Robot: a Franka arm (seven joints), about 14 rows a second.
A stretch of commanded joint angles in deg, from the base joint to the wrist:
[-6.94 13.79 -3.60 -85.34 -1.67 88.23 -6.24]
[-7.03 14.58 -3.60 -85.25 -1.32 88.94 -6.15]
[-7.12 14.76 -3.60 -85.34 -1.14 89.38 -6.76]
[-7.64 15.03 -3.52 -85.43 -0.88 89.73 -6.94]
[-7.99 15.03 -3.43 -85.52 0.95 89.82 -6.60]
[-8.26 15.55 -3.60 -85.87 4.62 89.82 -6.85]
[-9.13 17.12 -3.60 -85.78 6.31 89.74 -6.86]
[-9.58 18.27 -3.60 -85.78 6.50 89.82 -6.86]
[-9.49 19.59 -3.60 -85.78 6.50 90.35 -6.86]
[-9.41 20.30 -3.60 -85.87 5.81 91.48 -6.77]
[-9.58 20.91 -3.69 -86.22 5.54 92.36 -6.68]
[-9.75 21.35 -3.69 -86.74 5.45 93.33 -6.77]
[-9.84 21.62 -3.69 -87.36 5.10 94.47 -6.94]
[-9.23 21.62 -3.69 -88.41 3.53 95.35 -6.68]
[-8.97 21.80 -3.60 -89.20 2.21 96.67 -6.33]
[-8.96 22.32 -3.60 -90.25 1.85 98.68 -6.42]
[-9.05 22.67 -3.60 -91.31 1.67 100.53 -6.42]
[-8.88 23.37 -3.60 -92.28 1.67 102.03 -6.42]
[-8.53 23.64 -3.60 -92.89 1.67 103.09 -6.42]
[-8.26 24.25 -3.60 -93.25 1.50 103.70 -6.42]
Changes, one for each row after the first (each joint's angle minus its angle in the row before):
[-0.09 0.79 0.00 0.09 0.35 0.71 0.09]
[-0.09 0.18 0.00 -0.09 0.18 0.44 -0.61]
[-0.52 0.27 0.08 -0.09 0.26 0.35 -0.18]
[-0.35 0.00 0.09 -0.09 1.83 0.09 0.34]
[-0.27 0.52 -0.17 -0.35 3.67 0.00 -0.25]
[-0.87 1.57 0.00 0.09 1.69 -0.08 -0.01]
[-0.45 1.15 0.00 0.00 0.19 0.08 0.00]
[0.09 1.32 0.00 0.00 0.00 0.53 0.00]
[0.08 0.71 0.00 -0.09 -0.69 1.13 0.09]
[-0.17 0.61 -0.09 -0.35 -0.27 0.88 0.09]
[-0.17 0.44 0.00 -0.52 -0.09 0.97 -0.09]
[-0.09 0.27 0.00 -0.62 -0.35 1.14 -0.17]
[0.61 0.00 0.00 -1.05 -1.57 0.88 0.26]
[0.26 0.18 0.09 -0.79 -1.32 1.32 0.35]
[0.01 0.52 0.00 -1.05 -0.36 2.01 -0.09]
[-0.09 0.35 0.00 -1.06 -0.18 1.85 0.00]
[0.17 0.70 0.00 -0.97 0.00 1.50 0.00]
[0.35 0.27 0.00 -0.61 0.00 1.06 0.00]
[0.27 0.61 0.00 -0.36 -0.17 0.61 0.00]

